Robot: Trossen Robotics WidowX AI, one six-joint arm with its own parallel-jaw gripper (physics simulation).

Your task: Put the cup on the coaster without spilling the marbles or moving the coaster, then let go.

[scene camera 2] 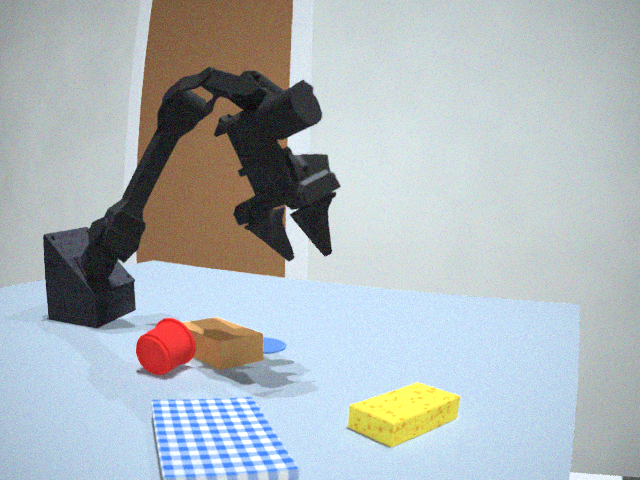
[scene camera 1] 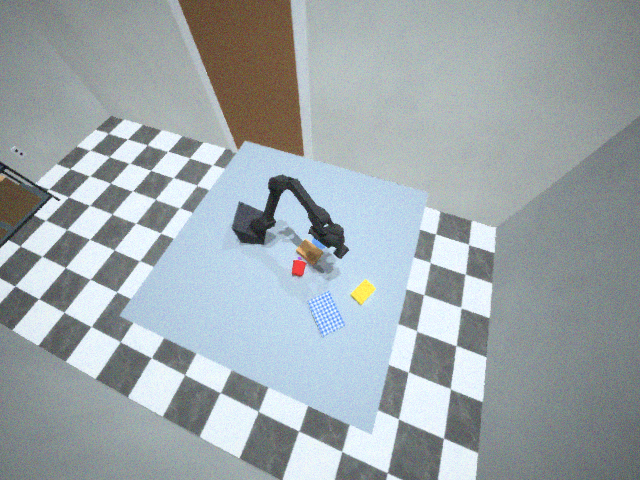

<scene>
I see my gripper, a brown block, a blue-and-white checked cloth and a yellow sponge.
</scene>
